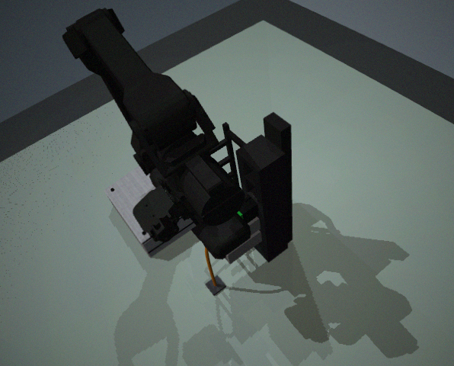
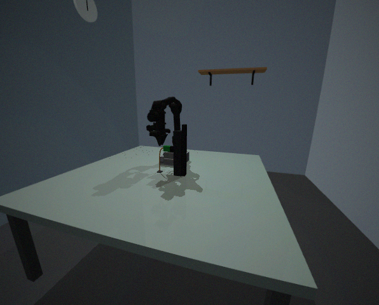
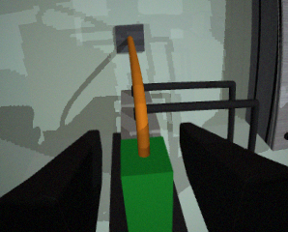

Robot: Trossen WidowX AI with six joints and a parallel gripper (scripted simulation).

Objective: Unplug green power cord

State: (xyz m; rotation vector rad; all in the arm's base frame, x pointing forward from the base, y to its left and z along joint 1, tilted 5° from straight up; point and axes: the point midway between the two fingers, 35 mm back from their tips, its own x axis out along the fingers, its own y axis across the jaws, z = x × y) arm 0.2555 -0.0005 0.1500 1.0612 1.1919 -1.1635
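The green plug lies 10 mm behind my gripper tip, 60 mm to the left of it and 10 mm below it. Also, from my gripper tip: grey anchor: 20 mm to the right, 180 mm below.
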